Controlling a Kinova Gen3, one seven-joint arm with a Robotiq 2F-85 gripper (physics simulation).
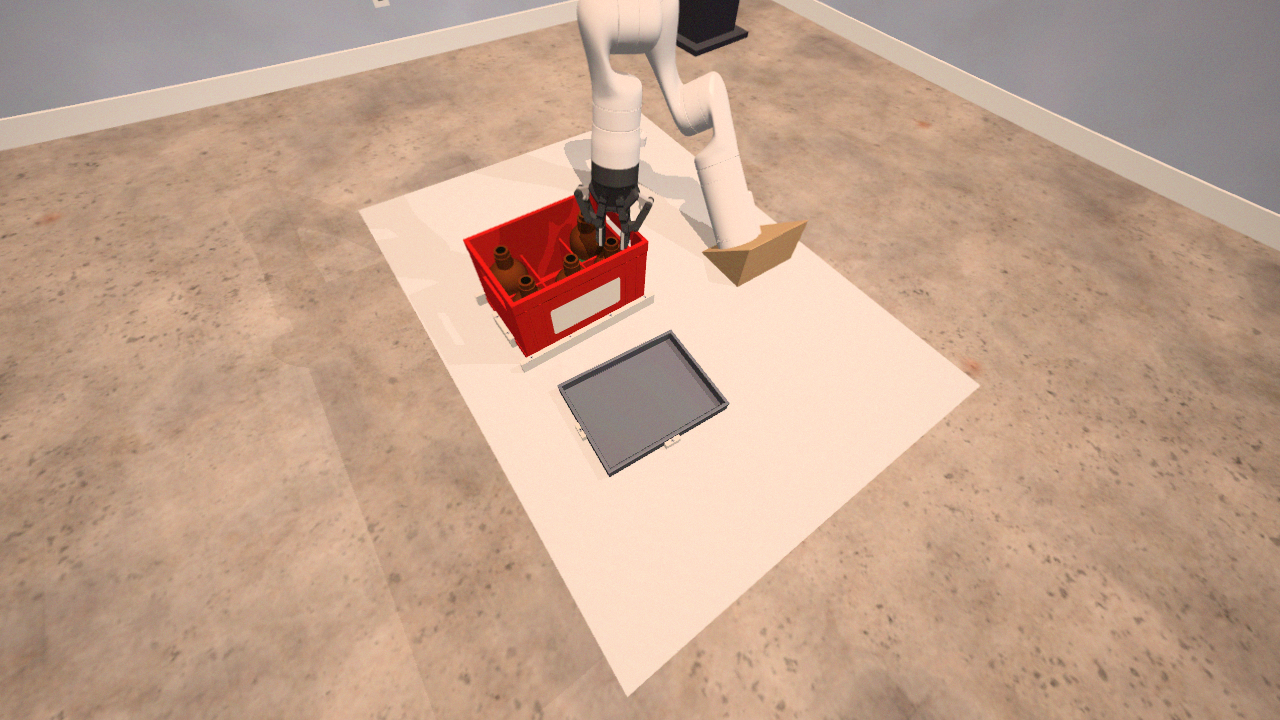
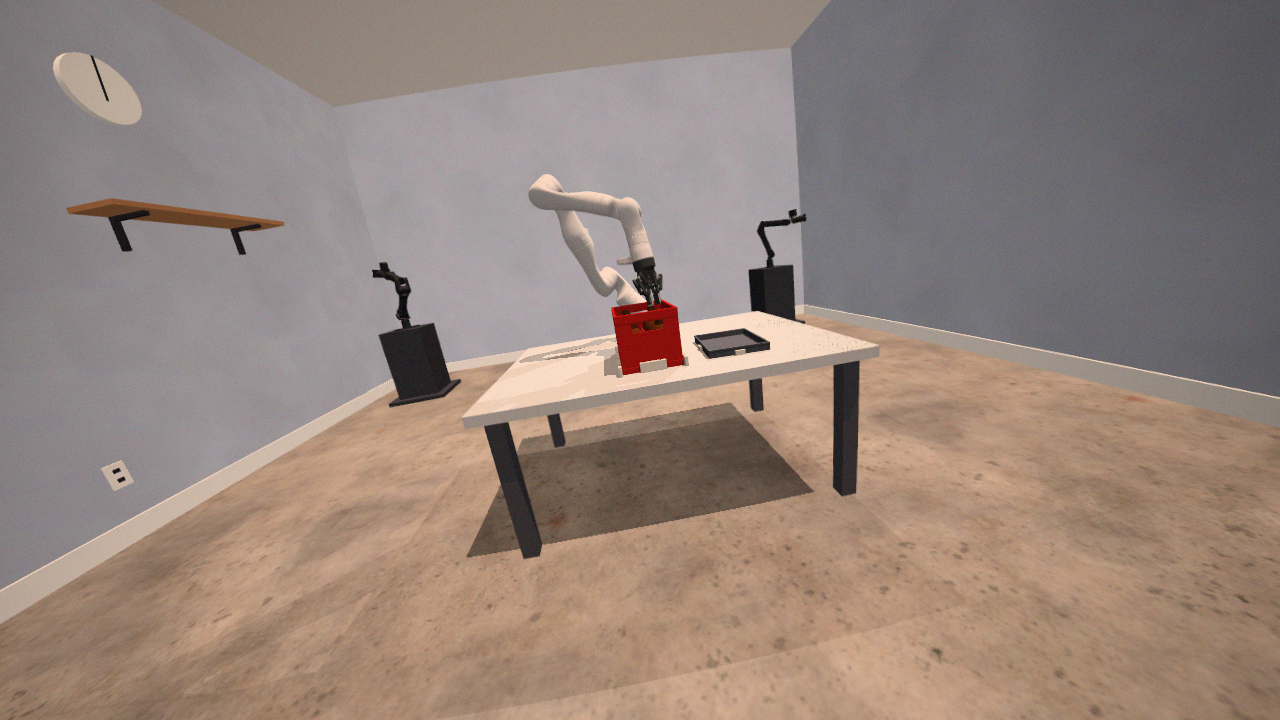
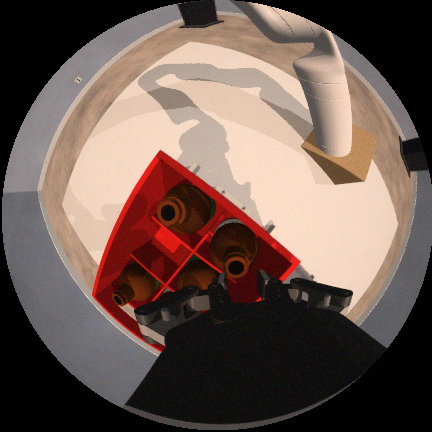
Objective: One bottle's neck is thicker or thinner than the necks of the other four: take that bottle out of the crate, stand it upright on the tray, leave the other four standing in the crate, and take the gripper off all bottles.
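Places are measured from the arm's base along level axes (x left, y back, z up), in millimetres.
Pixels of known places: gripper, between the fingertips: (image 1: 612, 246) (image 2: 654, 305) (image 3: 241, 279); arm's base, origin of its link: (image 1: 737, 241) (image 3: 333, 141).
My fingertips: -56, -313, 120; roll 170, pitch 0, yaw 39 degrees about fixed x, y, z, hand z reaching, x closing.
For each thing: its top centre in the pictures, then the offset to it from my fingertips, as dx, dy, dz. "pt": a spot on its surface instead. Level surfaces: height alone.
- red crate, centre of its top: (image 3: 158, 296) (image 1: 556, 240) (image 2: 640, 307) -63, -78, +10
- middle bottle, centre of its top: (image 3: 188, 308) (image 1: 570, 258) -22, -77, -2
- grey tray, a spot on its surface: (image 1: 644, 402) pt +224, -99, -160
- pale table, height of its surface: dz -165
The red crate (image 1: 632, 279) (image 2: 651, 349) (image 3: 125, 230) holds five brown bottles. Back row: a left bottle (image 1: 505, 270) (image 3: 139, 284) and a right bottle (image 1: 584, 241) (image 3: 197, 204), with an empty compartment between. Front row: a left bottle (image 1: 526, 284), a middle bottle (image 1: 570, 265) (image 3: 195, 276) and a right bottle (image 1: 611, 245) (image 3: 235, 245). I cannot tell which neck differs. My gripper (image 1: 613, 240) (image 2: 653, 306) (image 3: 241, 279) is partly open, low over the front right bottle, its fingertips either side of that neck with gaps showing. The grey tray (image 1: 644, 402) (image 2: 732, 340) is empty.
Pale strips (image 1: 588, 334) run along the crate's base. A tan wedge block (image 1: 769, 255) (image 3: 369, 150) surrounds the arm's foot at the crate's right. The crate walls and dividers stand close around my fingers. The tray lies in front of the crate on the pale table (image 1: 760, 447) (image 2: 572, 394).
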